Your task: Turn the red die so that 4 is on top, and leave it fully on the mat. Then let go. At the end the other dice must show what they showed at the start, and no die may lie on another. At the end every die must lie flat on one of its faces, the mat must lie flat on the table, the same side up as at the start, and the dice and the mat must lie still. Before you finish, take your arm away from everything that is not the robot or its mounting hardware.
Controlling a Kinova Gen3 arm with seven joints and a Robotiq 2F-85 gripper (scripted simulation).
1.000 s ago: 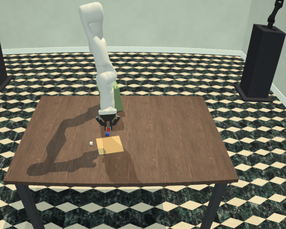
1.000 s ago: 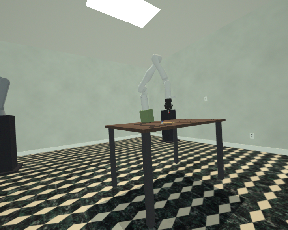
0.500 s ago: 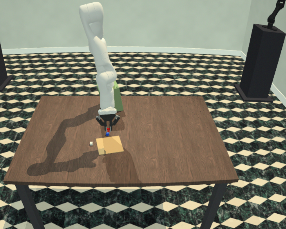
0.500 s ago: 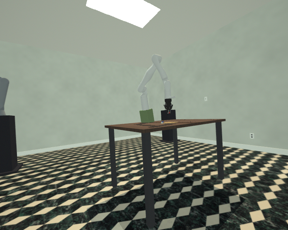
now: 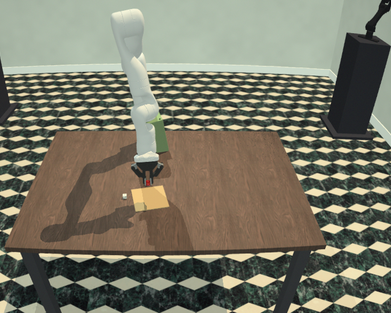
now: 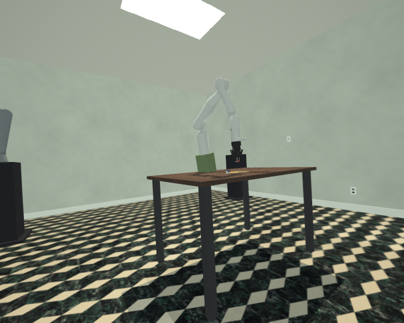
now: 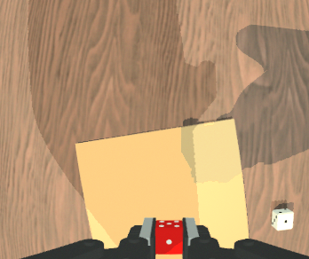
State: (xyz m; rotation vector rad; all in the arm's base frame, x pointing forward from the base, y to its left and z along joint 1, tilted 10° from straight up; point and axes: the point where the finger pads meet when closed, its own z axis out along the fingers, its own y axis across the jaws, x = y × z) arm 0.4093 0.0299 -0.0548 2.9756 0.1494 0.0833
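Right now my hand is 10 cm above the mat and 1 cm past it. Round my hand: white die: 10 cm to the right, 10 cm below, 1 cm behind; blue die: 10 cm below, 10 cm behind, 2 cm to the right; red die: 1 cm below.
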